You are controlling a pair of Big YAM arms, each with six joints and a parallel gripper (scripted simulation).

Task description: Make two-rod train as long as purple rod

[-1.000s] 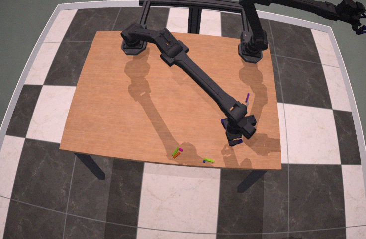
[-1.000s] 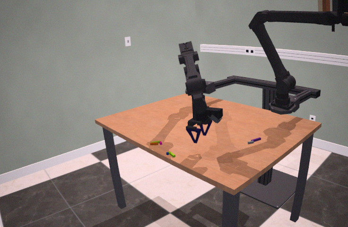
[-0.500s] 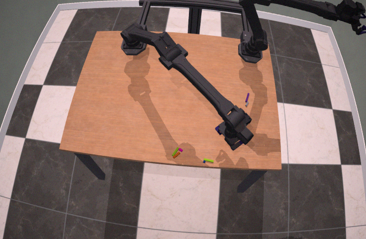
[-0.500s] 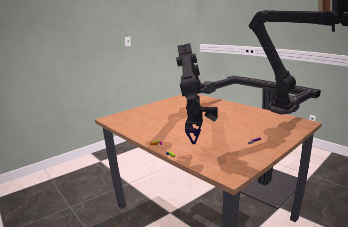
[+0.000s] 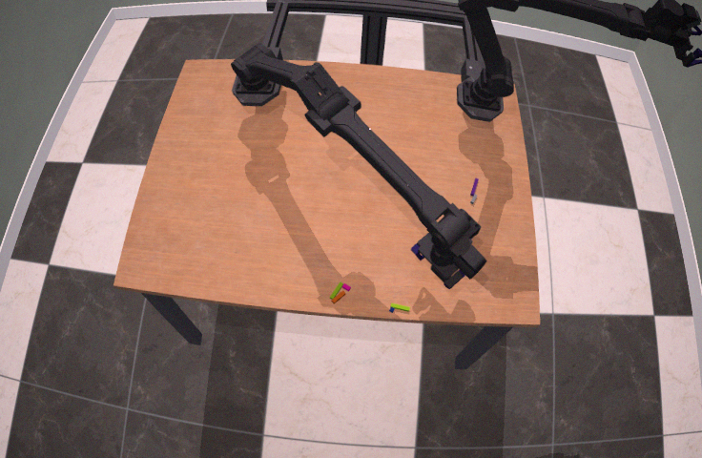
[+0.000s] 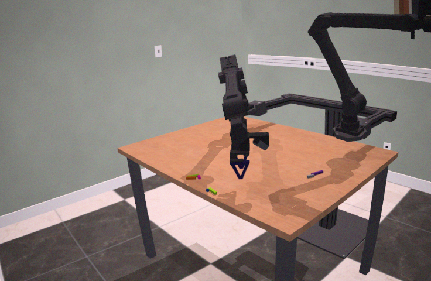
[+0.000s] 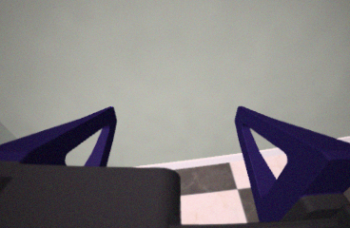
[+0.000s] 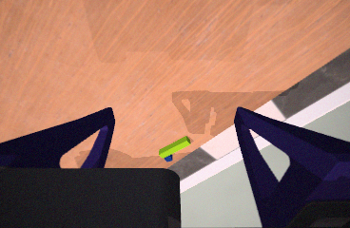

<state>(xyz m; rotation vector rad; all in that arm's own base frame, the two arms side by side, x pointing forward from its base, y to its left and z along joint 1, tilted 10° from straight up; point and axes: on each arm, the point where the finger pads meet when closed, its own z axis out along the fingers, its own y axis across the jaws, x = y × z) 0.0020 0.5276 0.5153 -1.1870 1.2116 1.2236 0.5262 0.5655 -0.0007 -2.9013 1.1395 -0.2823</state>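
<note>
Now: right hand 100 mm to the left of the blue rod, 80 mm short of it and 80 mm above it. The rest, counted from my right hand: grey rod 260 mm behind, 140 mm to the left, 80 mm below; magenta rod 220 mm to the right, 80 mm below, 30 mm ahead; orange rod 240 mm to the right, 80 mm below, 60 mm ahead.
</note>
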